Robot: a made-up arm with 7 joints.
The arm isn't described. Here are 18 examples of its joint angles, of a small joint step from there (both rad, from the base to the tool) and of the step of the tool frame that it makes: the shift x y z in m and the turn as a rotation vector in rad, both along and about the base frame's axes.
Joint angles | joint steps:
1: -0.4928 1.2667 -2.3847 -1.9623 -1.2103 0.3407 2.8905 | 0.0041 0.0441 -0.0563 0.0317 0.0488 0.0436 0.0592
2: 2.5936 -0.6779 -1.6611 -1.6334 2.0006 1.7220 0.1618 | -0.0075 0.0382 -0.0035 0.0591 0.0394 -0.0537 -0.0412
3: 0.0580 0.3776 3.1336 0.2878 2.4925 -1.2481 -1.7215 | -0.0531 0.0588 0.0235 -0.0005 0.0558 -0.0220 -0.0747
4: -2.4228 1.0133 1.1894 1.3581 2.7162 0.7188 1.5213 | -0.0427 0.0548 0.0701 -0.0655 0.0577 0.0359 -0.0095
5: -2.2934 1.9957 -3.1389 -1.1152 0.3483 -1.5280 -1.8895 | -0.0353 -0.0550 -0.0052 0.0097 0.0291 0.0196 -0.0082
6: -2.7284 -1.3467 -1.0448 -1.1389 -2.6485 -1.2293 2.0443 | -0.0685 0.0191 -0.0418 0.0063 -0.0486 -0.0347 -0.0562
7: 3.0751 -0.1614 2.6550 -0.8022 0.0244 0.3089 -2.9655 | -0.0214 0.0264 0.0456 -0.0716 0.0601 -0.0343 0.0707
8: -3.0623 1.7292 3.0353 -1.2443 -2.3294 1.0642 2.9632 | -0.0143 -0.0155 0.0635 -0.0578 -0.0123 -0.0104 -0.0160
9: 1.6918 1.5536 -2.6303 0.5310 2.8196 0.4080 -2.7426 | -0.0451 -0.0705 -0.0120 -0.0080 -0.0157 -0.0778 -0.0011
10: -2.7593 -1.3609 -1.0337 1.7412 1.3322 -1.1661 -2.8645 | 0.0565 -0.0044 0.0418 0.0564 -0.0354 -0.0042 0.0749
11: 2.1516 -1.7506 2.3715 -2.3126 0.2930 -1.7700 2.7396 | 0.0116 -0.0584 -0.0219 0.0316 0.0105 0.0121 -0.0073
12: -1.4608 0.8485 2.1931 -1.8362 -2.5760 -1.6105 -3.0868 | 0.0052 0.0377 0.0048 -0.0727 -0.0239 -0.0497 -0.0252
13: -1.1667 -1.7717 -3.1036 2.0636 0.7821 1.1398 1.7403 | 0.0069 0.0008 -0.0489 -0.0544 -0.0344 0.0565 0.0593
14: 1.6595 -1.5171 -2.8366 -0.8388 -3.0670 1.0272 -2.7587 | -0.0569 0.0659 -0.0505 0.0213 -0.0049 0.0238 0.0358
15: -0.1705 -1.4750 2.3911 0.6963 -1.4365 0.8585 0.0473 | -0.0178 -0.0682 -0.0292 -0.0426 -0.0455 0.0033 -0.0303
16: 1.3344 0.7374 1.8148 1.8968 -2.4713 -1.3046 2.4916 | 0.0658 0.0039 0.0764 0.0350 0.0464 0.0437 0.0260
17: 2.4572 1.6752 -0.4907 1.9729 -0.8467 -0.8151 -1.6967 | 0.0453 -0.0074 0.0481 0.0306 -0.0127 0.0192 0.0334
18: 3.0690 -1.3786 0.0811 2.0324 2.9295 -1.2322 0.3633 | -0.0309 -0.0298 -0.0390 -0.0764 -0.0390 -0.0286 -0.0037
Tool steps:
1: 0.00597 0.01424 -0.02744 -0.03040 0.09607 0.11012
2: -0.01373 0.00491 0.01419 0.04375 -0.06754 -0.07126
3: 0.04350 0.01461 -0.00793 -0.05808 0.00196 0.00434
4: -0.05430 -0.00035 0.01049 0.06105 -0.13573 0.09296
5: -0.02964 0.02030 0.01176 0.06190 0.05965 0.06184
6: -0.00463 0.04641 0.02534 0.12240 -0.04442 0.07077
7: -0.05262 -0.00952 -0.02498 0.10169 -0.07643 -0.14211
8: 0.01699 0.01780 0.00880 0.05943 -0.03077 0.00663
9: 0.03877 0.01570 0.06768 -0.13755 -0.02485 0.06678
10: -0.04247 0.00519 0.01032 -0.04947 0.02984 -0.05696
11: 0.01450 0.00203 -0.00229 -0.06434 0.08087 0.00622
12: 0.00781 -0.00867 -0.03082 -0.08949 0.02662 0.02799
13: 0.00907 -0.01763 -0.01323 0.00498 -0.04699 -0.02587
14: -0.01415 -0.02807 0.03876 0.08226 0.06022 0.03541
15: -0.00110 -0.00602 -0.02977 -0.06711 -0.09553 -0.01963
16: 0.00689 0.04421 0.01057 0.03384 -0.00329 -0.09381
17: -0.01375 0.03061 0.00083 0.05884 -0.00850 -0.00430
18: 0.03067 -0.01010 0.01890 0.01171 0.08114 0.06973
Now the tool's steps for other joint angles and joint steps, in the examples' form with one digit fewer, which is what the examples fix.
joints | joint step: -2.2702 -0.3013 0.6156 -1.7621 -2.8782 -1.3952 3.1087 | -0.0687 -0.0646 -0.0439 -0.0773 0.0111 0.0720 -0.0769
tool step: 0.0568 -0.0001 -0.0694 0.2323 0.0308 0.1227
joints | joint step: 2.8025 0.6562 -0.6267 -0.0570 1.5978 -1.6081 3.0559 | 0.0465 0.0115 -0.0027 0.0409 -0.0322 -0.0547 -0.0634
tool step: -0.0163 0.0089 -0.0149 0.0825 -0.0403 0.0414
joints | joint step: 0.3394 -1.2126 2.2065 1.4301 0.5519 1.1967 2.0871 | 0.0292 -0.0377 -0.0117 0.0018 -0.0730 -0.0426 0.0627
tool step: 0.0021 -0.0012 -0.0107 -0.1101 -0.0283 -0.0260
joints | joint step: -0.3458 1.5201 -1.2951 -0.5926 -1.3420 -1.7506 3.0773 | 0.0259 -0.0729 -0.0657 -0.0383 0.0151 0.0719 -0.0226
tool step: 0.0051 -0.0277 0.0362 0.0529 -0.1222 -0.0548
